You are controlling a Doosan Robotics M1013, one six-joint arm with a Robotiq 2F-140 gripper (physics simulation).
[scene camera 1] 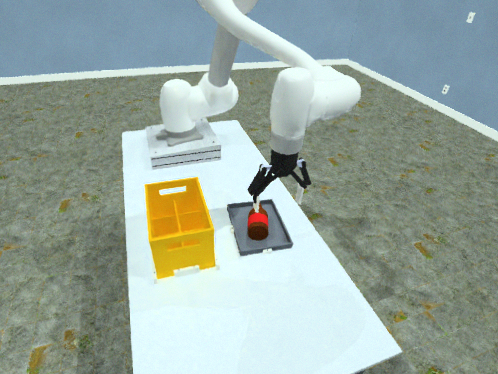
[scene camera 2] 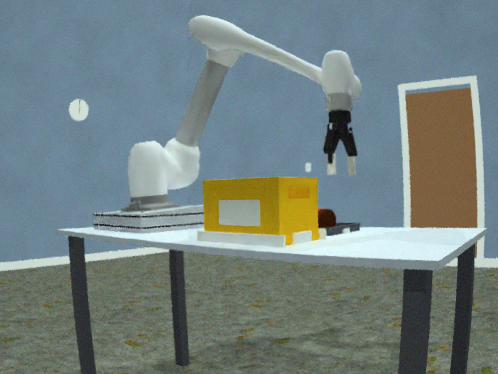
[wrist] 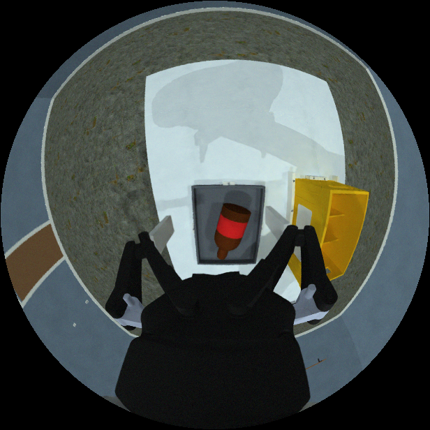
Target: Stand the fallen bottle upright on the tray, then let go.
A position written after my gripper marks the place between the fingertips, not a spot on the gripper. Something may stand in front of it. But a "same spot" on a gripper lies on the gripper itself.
Labels:
my gripper: scene camera 1; scene camera 2; wrist 218,219
same spot on my gripper: (scene camera 1: pixel 260 182) = (scene camera 2: pixel 333 137)

